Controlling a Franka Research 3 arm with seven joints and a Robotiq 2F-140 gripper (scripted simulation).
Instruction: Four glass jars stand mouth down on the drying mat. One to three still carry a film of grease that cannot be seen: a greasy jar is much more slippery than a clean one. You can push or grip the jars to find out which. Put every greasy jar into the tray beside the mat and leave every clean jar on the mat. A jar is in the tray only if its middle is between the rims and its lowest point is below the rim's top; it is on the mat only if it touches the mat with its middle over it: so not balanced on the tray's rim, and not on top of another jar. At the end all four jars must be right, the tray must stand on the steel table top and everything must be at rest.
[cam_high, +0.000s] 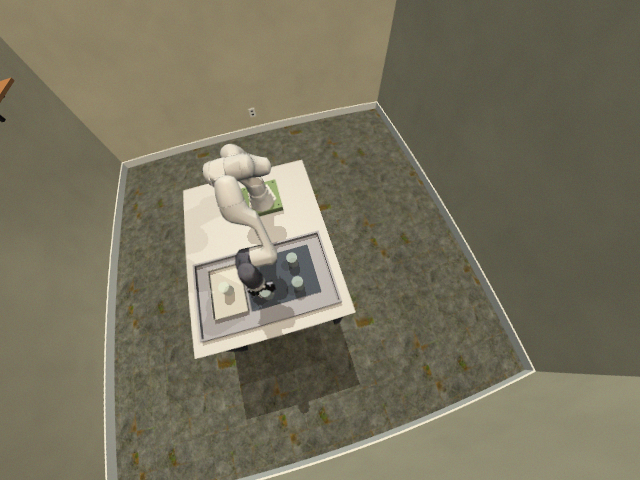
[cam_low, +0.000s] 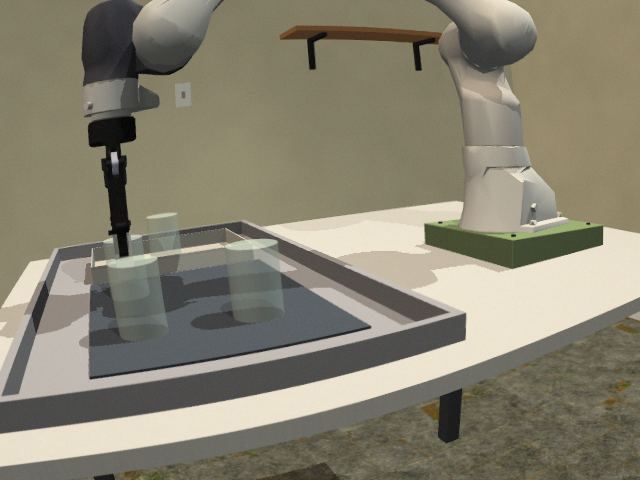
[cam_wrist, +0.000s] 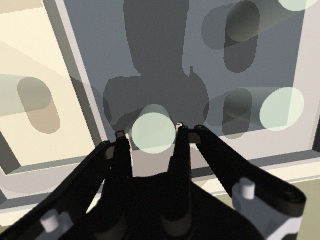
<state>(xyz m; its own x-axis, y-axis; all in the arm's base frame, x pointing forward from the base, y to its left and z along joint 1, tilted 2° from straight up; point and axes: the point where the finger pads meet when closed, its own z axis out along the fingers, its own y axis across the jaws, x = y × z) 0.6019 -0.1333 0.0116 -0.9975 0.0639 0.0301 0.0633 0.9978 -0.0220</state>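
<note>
The cream tray lies 100 mm behind my hand, 220 mm to the right of it and 60 mm below it. From my hand the other things lie so: dark mat (80 mm behind, 100 mm to the left, 60 mm below).
</note>
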